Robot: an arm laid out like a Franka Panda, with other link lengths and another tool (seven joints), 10 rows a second.
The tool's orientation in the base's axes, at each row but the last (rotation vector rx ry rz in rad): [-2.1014 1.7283 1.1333]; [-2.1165 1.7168 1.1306]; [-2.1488 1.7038 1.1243]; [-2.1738 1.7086 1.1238]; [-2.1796 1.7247 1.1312]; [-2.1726 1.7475 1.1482]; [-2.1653 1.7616 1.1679]
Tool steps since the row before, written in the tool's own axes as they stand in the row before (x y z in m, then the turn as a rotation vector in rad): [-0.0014 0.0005 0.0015 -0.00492 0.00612 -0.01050]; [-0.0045 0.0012 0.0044 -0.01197 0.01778 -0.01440]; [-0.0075 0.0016 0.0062 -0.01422 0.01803 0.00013]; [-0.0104 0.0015 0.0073 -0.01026 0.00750 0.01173]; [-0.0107 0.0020 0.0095 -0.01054 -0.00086 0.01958]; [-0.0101 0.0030 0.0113 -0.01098 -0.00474 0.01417]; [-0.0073 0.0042 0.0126 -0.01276 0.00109 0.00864]
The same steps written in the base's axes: [-0.0011 0.0018 0.0000 -0.00114 -0.00426 0.01235]; [-0.0032 0.0056 0.0003 -0.01020 -0.00482 0.02322]; [-0.0046 0.0087 0.0010 -0.01701 0.00496 0.01460]; [-0.0054 0.0115 0.0019 -0.01269 0.01174 0.00059]; [-0.0068 0.0127 0.0006 -0.00896 0.01892 -0.00754]; [-0.0084 0.0129 -0.0006 -0.00300 0.01765 -0.00482]; [-0.0100 0.0111 -0.0027 -0.00548 0.01427 0.00226]
